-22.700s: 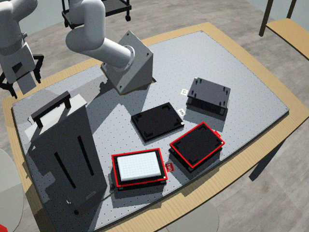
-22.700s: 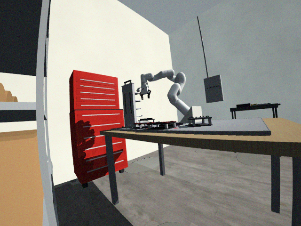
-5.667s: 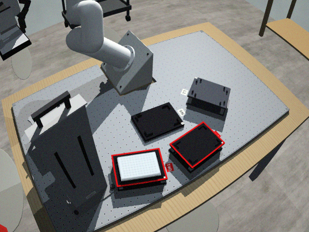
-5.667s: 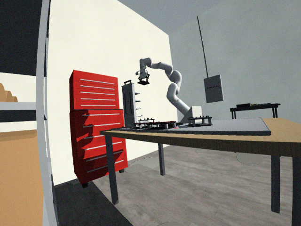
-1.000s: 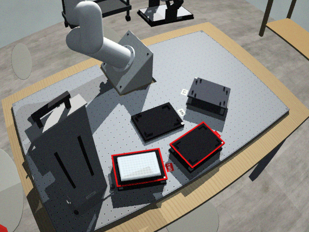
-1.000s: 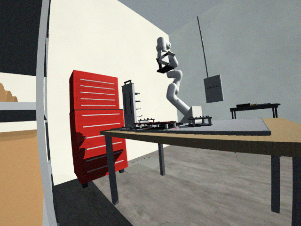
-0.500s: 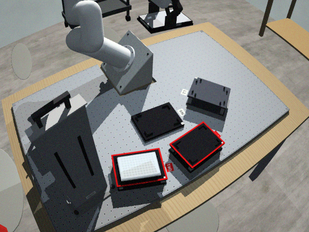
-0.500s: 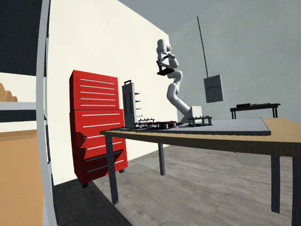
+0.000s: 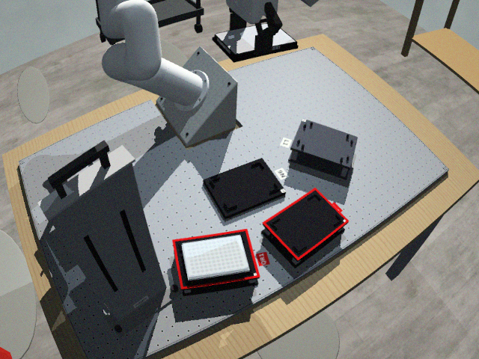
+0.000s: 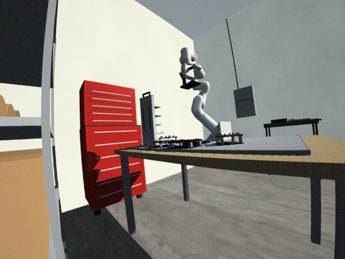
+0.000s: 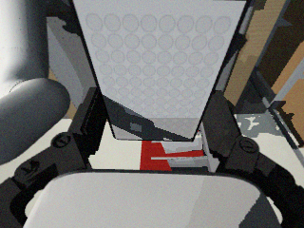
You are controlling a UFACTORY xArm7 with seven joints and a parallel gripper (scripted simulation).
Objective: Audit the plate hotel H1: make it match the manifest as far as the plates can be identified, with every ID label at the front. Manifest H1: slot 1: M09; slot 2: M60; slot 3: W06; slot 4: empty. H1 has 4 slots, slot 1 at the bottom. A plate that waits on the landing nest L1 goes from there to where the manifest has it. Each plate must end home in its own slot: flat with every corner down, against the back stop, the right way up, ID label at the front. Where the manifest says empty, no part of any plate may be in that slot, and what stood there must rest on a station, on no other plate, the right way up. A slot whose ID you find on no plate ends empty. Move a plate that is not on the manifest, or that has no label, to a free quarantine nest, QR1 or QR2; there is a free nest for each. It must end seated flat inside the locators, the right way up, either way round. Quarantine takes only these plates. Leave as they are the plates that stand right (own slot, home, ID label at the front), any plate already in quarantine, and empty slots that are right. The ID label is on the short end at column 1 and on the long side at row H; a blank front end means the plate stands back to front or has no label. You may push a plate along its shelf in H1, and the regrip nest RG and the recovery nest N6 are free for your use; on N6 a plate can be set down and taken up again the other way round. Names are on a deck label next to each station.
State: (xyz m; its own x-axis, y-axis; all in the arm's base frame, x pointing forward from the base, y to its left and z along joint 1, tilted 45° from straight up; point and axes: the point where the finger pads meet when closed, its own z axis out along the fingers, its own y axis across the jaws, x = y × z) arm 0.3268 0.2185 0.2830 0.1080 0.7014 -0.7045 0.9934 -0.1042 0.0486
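My hand is 1 cm to the right of the black nest N6 and 43 cm above it. Round my hand: handle: 13 cm ahead, 35 cm to the right, 1 cm above; then plate hotel H1: 13 cm ahead, 35 cm to the right, 23 cm below; then dark-framed plate: 1 cm to the left, 1 cm below.
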